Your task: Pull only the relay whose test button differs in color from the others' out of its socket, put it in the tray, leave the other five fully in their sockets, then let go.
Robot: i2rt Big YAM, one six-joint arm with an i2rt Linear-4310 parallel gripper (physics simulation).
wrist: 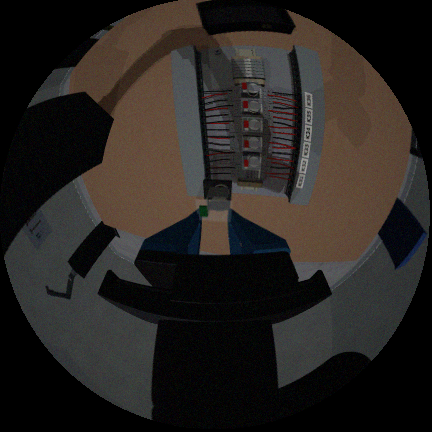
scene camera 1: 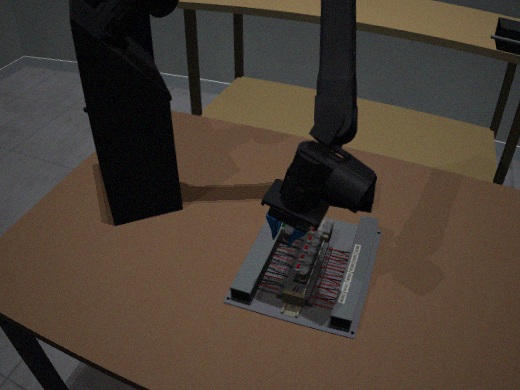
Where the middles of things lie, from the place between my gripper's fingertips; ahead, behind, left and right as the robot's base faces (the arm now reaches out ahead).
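My gripper is 150 mm higher than the grey panel (scene camera 1: 317, 317), and it is also 110 mm to the right of the panel and 10 mm short of it.
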